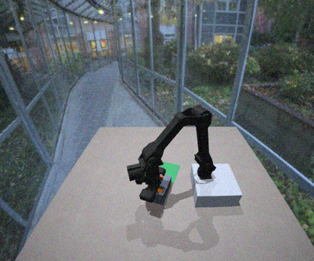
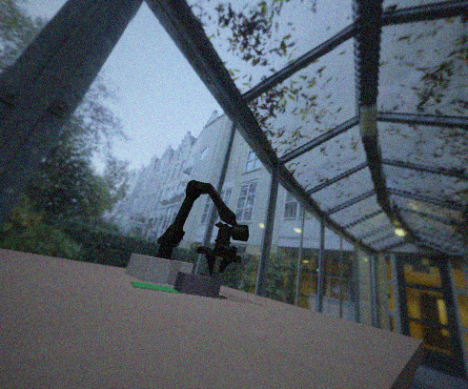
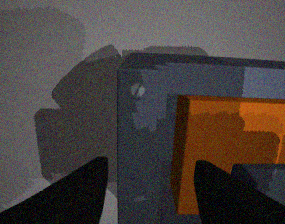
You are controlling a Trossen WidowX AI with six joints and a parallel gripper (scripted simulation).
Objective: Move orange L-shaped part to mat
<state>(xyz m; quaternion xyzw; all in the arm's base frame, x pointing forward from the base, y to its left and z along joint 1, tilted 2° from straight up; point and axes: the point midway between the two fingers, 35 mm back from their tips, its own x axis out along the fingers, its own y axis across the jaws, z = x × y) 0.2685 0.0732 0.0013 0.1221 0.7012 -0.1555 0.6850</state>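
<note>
The orange L-shaped part is 20 mm behind my gripper tip, 50 mm to the right of it and 20 mm below it. The rest, counted from my gripper tip: green mat: 90 mm behind, 200 mm to the right, 90 mm below.
</note>
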